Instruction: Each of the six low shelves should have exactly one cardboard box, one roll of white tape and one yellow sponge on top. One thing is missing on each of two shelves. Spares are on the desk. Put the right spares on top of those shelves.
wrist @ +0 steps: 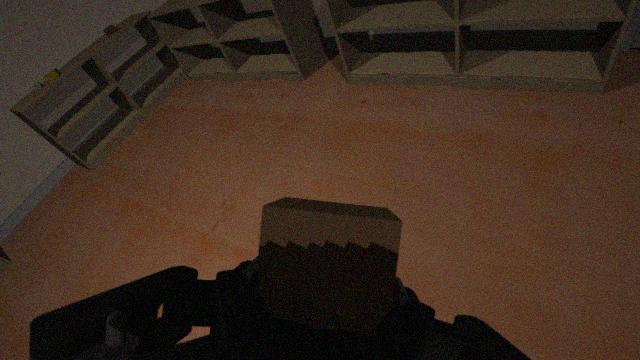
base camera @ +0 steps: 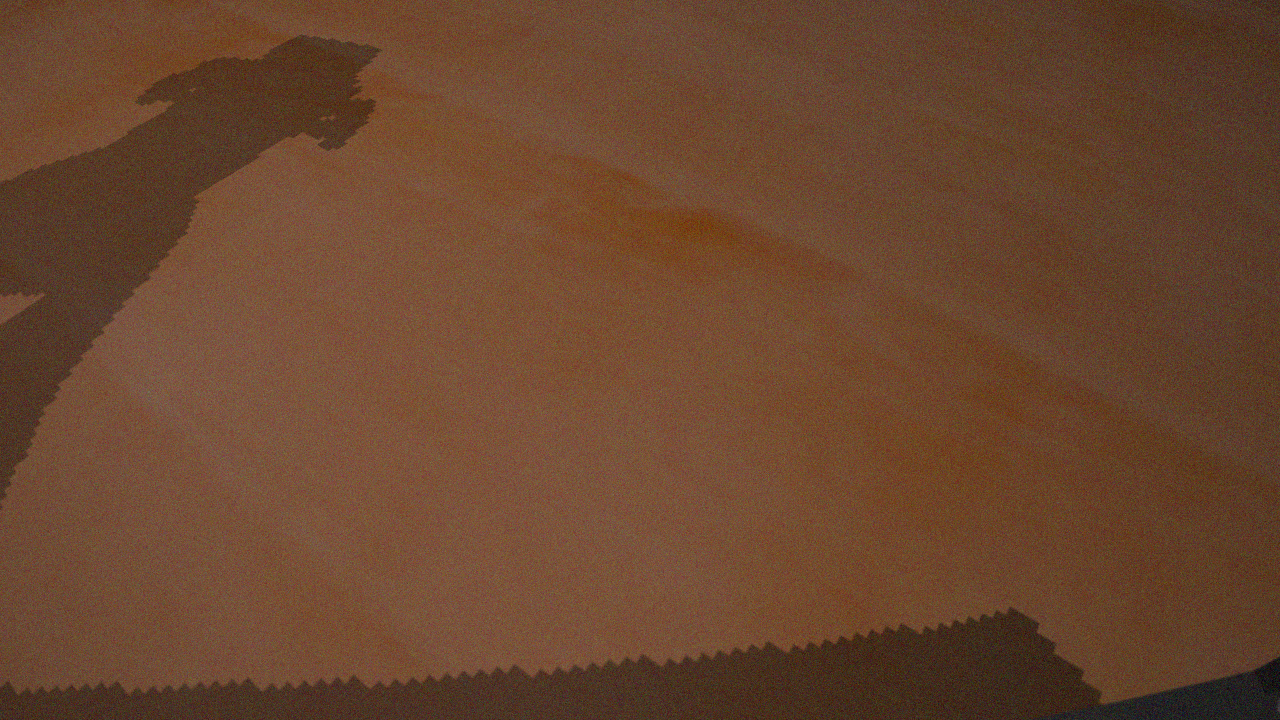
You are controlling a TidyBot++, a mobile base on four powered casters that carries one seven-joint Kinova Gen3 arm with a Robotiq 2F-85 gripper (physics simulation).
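Observation:
My gripper [wrist: 326, 282] is shut on a brown cardboard box [wrist: 330, 227] at the lower middle of the wrist view, held above the floor. The box's lower part is in dark shadow. A low shelf [wrist: 114, 89] stands at the left, with a yellow sponge [wrist: 51, 76] on top, a small pale thing, perhaps the tape roll, beside it, and a brown box [wrist: 110, 30] farther along. A second shelf [wrist: 250, 76] stands at the upper middle and a third [wrist: 475, 82] at the upper right; their tops are cut off by the frame. The desk does not show.
The orange-brown floor [wrist: 450, 175] [base camera: 626, 402] lies between me and the shelves. The left shelf and the middle one meet near a corner; a narrow gap separates the middle and right ones. A pale wall [wrist: 30, 60] is behind the left shelf. The arm's shadow [base camera: 223, 116] falls on the floor.

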